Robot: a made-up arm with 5 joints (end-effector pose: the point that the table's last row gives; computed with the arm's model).
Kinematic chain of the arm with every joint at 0, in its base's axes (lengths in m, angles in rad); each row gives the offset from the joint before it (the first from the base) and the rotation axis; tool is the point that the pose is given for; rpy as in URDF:
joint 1: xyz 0.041 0 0.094 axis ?
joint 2: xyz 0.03 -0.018 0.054 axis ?
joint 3: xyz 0.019 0 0.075 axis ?
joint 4: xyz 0.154 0 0.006 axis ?
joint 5: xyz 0.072 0.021 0 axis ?
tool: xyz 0 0 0 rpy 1.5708 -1.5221 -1.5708
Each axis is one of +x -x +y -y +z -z.
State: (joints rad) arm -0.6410 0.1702 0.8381 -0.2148 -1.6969
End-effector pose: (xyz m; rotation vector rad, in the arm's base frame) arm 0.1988 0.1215 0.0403 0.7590 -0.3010 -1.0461
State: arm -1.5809 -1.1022 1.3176 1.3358 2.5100
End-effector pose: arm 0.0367 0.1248 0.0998 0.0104 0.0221 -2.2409
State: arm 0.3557 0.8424 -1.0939 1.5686 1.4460
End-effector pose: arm 0.2898 -0.0892 0.1582 -0.2040 -0.1699 1.0358
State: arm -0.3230 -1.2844 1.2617 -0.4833 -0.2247
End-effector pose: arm 0.2110 0.0601 0.2318 0.6102 -1.9853 0.0303
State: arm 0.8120 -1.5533 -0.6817 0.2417 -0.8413
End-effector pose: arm -0.0764 0.1282 0.3515 -0.1102 2.8256 -0.4560
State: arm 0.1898 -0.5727 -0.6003 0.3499 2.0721
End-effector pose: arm 0.1480 -0.0175 0.4184 -2.2996 -1.1514 0.8007
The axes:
joint 1: -z
joint 2: +y
joint 3: +y
joint 4: +y
joint 5: -x

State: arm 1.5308 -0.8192 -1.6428 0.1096 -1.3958
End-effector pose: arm 0.0366 0.1861 0.3563 0.1228 2.8450 -1.1692
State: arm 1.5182 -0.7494 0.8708 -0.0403 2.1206
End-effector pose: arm 0.0555 -0.2177 0.1973 -1.4681 0.3349 0.4464
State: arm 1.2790 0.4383 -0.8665 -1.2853 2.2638
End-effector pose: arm 0.1032 -0.1968 0.3485 2.9660 -0.5283 0.0971
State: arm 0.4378 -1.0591 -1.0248 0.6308 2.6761
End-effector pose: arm -0.0469 0.0445 0.4040 -3.0812 -0.1177 0.1615
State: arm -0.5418 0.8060 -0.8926 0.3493 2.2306
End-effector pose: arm 0.3134 0.1674 0.1868 -1.2677 -1.1828 2.2124
